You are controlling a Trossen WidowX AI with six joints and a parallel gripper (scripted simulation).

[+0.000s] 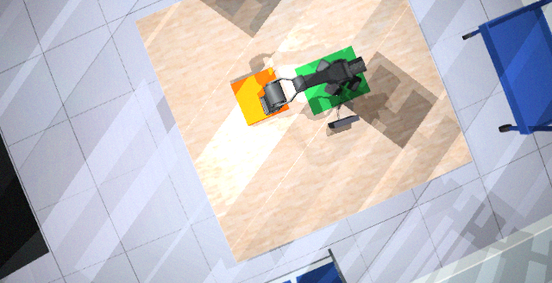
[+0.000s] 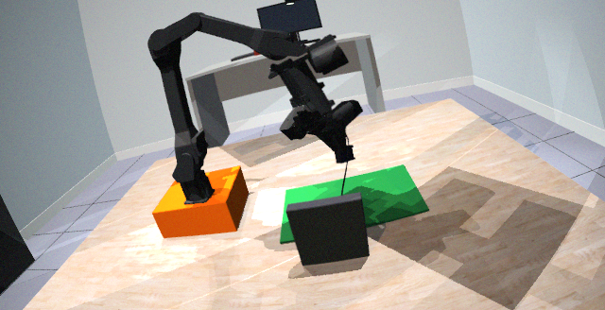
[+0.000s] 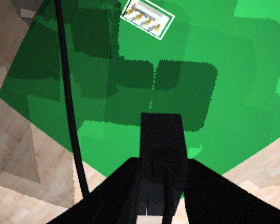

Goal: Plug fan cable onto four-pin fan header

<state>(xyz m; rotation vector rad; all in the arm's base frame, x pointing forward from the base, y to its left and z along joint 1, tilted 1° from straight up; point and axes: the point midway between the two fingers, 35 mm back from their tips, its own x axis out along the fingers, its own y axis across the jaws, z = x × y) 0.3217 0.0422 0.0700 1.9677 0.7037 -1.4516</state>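
Right now my gripper tip is 13 cm above the green board. Also, from my gripper tip: black plug (1 cm ahead, 1 cm below); then dark square fan (2 cm behind, 20 cm to the right, 6 cm below).
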